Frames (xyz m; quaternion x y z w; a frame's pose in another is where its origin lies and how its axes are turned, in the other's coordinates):
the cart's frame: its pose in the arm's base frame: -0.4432 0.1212 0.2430 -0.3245 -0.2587 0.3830 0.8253
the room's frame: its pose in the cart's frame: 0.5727 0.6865 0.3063 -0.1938 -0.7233 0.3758 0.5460
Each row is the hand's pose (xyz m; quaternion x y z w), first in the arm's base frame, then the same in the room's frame.
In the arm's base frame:
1: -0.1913 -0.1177 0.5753 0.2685 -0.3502 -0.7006 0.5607
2: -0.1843 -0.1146 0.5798 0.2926 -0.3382 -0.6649 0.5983
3: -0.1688 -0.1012 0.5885 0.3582 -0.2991 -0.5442 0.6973
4: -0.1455 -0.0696 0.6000 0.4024 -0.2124 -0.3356 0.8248
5: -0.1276 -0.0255 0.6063 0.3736 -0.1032 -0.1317 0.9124
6: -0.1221 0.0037 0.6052 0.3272 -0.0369 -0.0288 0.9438
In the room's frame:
1: -0.8396 -0.4199 0.9523 0.6268 -0.2885 0.6748 0.2618
2: -0.8459 -0.4235 0.9472 0.5864 -0.2926 0.7140 0.2466
3: -0.8578 -0.4306 0.9298 0.4562 -0.2980 0.8159 0.1933
4: -0.8720 -0.4400 0.8926 0.2286 -0.3270 0.9108 0.1061
5: -0.8767 -0.4455 0.8451 -0.0011 -0.3819 0.9238 0.0285
6: -0.8731 -0.4449 0.8156 0.1212 0.4238 -0.8976 0.0072

